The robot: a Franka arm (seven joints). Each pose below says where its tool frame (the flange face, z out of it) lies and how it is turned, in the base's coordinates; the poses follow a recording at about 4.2 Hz.
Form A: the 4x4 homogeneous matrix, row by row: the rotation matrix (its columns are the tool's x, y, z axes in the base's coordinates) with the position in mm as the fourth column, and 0 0 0 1 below. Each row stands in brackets.
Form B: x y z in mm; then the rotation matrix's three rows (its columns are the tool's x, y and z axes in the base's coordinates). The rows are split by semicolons. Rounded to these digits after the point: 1 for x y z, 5 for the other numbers.
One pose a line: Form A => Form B
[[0.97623 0.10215 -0.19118 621.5], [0.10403 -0.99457 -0.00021 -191.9], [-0.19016 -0.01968 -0.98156 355.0], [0 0 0 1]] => 621.5 -191.9 355.0; 0.97623 0.10215 -0.19118; 0.10403 -0.99457 -0.00021; -0.19016 -0.01968 -0.98156
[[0.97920 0.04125 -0.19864 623.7], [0.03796 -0.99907 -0.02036 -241.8], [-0.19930 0.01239 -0.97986 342.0], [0 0 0 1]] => 623.7 -241.8 342.0; 0.97920 0.04125 -0.19864; 0.03796 -0.99907 -0.02036; -0.19930 0.01239 -0.97986
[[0.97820 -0.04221 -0.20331 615.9], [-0.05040 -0.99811 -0.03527 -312.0], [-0.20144 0.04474 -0.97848 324.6], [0 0 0 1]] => 615.9 -312.0 324.6; 0.97820 -0.04221 -0.20331; -0.05040 -0.99811 -0.03527; -0.20144 0.04474 -0.97848
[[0.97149 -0.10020 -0.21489 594.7], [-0.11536 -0.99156 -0.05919 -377.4], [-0.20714 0.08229 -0.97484 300.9], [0 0 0 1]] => 594.7 -377.4 300.9; 0.97149 -0.10020 -0.21489; -0.11536 -0.99156 -0.05919; -0.20714 0.08229 -0.97484
